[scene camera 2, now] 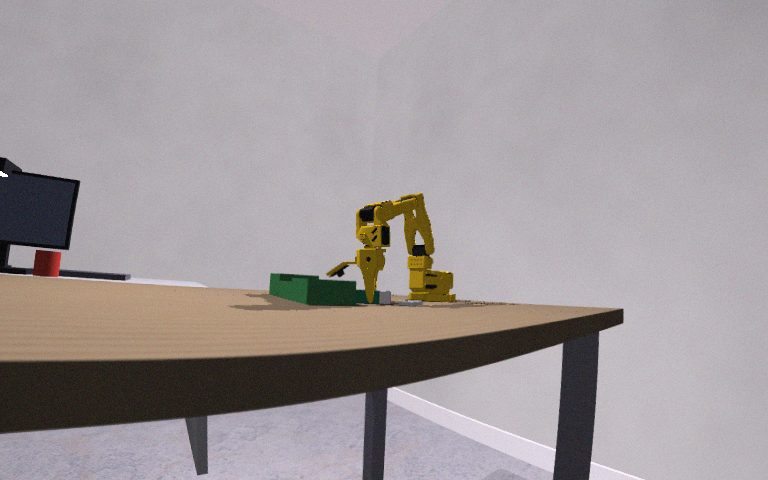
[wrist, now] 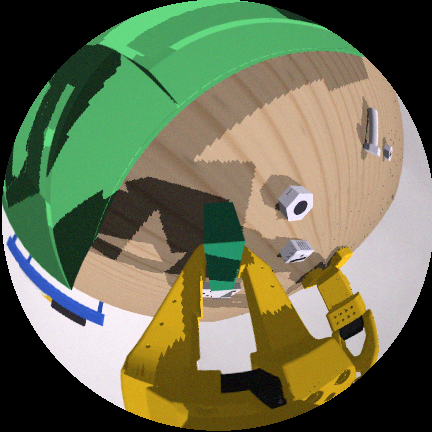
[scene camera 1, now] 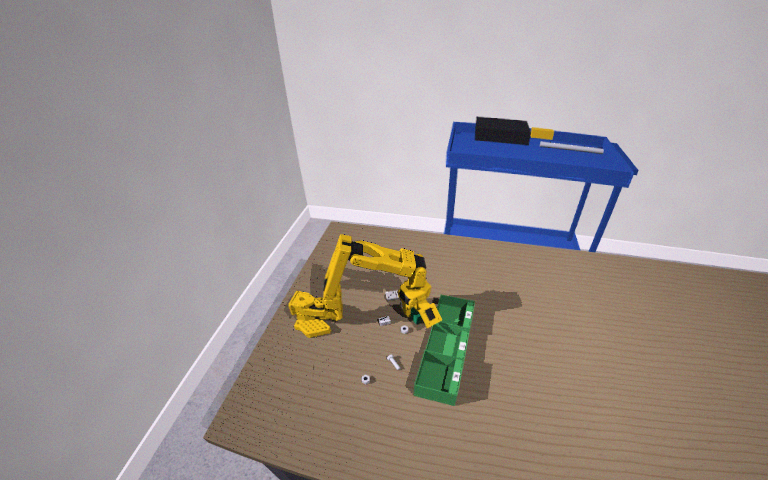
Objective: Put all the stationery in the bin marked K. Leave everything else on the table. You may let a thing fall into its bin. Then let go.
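Places are measured from the arm's base along level axes (x left, y back, z up), in centimetres.
Pixels of known places: end effector, tool point: (scene camera 2: 370,300) (wrist: 208,251) (scene camera 1: 413,312); arm's base, origin of the base link: (scene camera 2: 425,300) (wrist: 324,262) (scene camera 1: 324,321).
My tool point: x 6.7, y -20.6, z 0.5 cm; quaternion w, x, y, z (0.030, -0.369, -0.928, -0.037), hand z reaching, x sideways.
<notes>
For each thing: its middle in the pictures, then the offset to it from my tool point. "spot": a spot on its surface instead.
- green eraser with a whitish end, body centre: (wrist: 220,263) (scene camera 2: 373,296) (scene camera 1: 410,311) dx -0.2, dy +0.7, dz +0.7 cm
- small silver sharpener, body centre: (wrist: 297,251) (scene camera 1: 384,320) dx -3.8, dy +6.3, dz +0.1 cm
- green three-part bin row, surface spot: (wrist: 225,62) spot: dx -5.7, dy -5.1, dz +1.1 cm
- hex nut, body centre: (wrist: 295,202) (scene camera 1: 404,329) dx -5.3, dy +1.2, dz -0.1 cm
- bolt, body centre: (wrist: 373,130) (scene camera 1: 394,362) dx -14.5, dy +1.5, dz +0.0 cm
A green eraser with a whitish end (scene camera 1: 416,319) (scene camera 2: 361,296) (wrist: 219,222) is between the two jaws of my gripper (scene camera 1: 412,318) (scene camera 2: 369,300) (wrist: 224,250). The jaws press on its two sides, low at the table top, beside the far end of the bin row. A small silver sharpener (scene camera 1: 384,320) (wrist: 296,251) lies on the table nearer the arm's base. The green three-part bin row (scene camera 1: 434,394) (scene camera 2: 331,293) (wrist: 225,62) has white tags, too small to read in scene camera 1. The parts of it that I see hold no stationery.
A hex nut (scene camera 1: 404,329) (wrist: 296,202) lies near the sharpener. A bolt (scene camera 1: 393,362) (wrist: 372,129) and another nut (scene camera 1: 365,379) (wrist: 388,152) lie farther along. A white domino (scene camera 1: 391,294) (wrist: 220,293) lies behind the gripper. A blue cart (scene camera 1: 538,169) stands beyond the table.
</notes>
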